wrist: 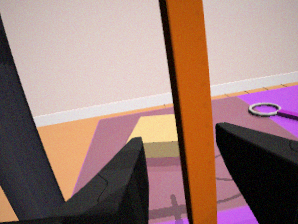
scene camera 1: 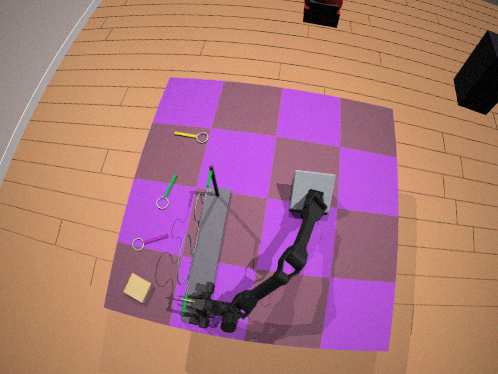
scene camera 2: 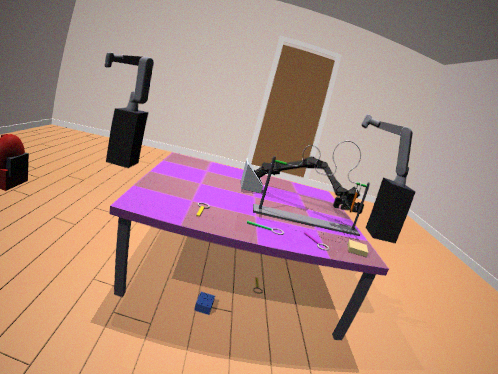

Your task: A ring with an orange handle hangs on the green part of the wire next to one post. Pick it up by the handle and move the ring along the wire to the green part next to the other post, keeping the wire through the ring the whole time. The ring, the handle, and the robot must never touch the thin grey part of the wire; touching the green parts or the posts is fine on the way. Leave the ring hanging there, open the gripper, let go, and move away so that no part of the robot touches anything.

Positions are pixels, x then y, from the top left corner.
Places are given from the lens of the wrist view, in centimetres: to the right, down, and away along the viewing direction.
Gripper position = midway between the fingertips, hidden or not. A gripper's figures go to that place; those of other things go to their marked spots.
my gripper (wrist: 179, 139): 1, 1, 10
tan block (wrist: 158, 133): 1, 3, 34
